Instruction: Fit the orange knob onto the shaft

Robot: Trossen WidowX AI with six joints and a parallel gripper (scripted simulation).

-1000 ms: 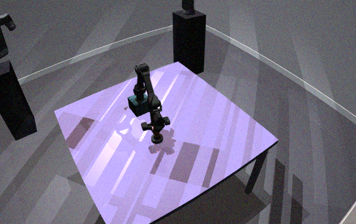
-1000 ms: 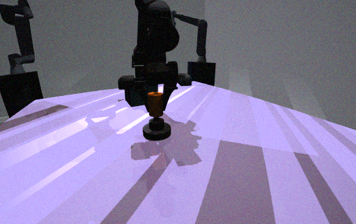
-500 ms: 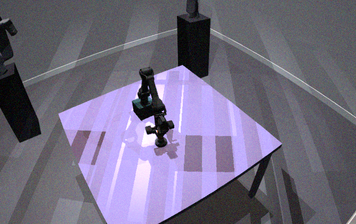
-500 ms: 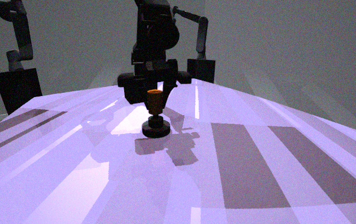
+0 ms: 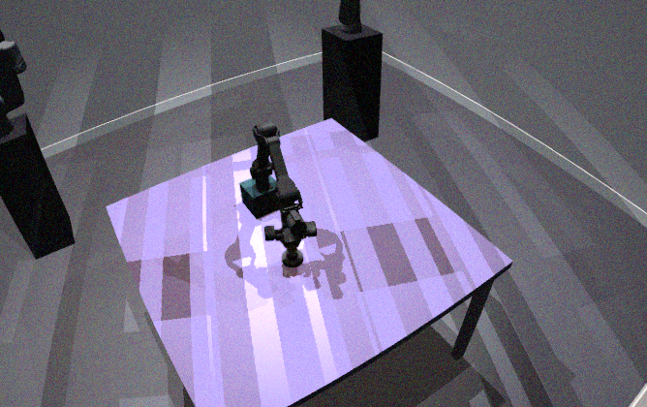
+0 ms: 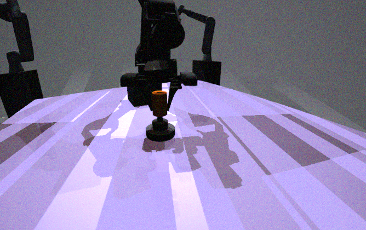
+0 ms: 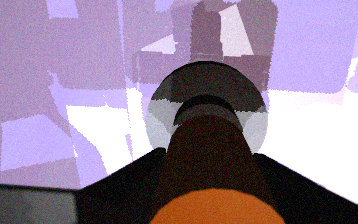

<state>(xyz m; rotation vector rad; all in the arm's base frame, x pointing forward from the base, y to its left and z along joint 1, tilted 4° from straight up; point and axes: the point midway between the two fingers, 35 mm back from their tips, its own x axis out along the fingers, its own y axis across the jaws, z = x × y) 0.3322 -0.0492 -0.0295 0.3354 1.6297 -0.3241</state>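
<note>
The orange knob lies 20 mm above my gripper tip. From my gripper tip the other things lie so: dark round pedestal 40 mm below.
</note>
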